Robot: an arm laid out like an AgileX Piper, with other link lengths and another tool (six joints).
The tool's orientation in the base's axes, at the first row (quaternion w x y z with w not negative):
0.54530 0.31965 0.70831 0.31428
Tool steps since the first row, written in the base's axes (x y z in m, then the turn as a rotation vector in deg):
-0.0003 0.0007 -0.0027 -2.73 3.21 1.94
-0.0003 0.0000 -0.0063 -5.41 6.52 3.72
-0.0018 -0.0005 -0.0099 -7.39 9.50 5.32
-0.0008 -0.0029 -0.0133 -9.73 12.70 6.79
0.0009 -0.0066 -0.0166 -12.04 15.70 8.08
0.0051 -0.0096 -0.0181 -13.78 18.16 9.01
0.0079 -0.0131 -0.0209 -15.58 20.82 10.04
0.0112 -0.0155 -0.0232 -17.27 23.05 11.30
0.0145 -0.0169 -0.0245 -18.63 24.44 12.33
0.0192 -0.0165 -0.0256 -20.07 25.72 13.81
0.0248 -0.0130 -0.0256 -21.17 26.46 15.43
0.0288 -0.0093 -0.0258 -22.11 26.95 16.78
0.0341 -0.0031 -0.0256 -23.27 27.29 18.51
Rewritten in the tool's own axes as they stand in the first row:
0.0022 -0.0018 0.0003 1.99 3.16 -2.75
0.0037 -0.0050 0.0010 4.15 6.26 -5.41
0.0056 -0.0084 0.0003 6.00 9.09 -7.38
0.0055 -0.0124 0.0017 8.18 11.92 -9.65
0.0041 -0.0170 0.0037 10.29 14.48 -11.88
0.0017 -0.0195 0.0078 12.07 16.50 -13.53
-0.0001 -0.0236 0.0108 13.96 18.71 -15.24
-0.0013 -0.0265 0.0142 15.35 20.86 -16.93
-0.0024 -0.0280 0.0176 16.14 22.35 -18.34
-0.0024 -0.0281 0.0224 16.60 24.14 -19.92
-0.0007 -0.0254 0.0282 16.49 25.74 -21.26
0.0016 -0.0229 0.0325 16.29 27.01 -22.40
0.0053 -0.0184 0.0382 15.81 28.45 -23.86

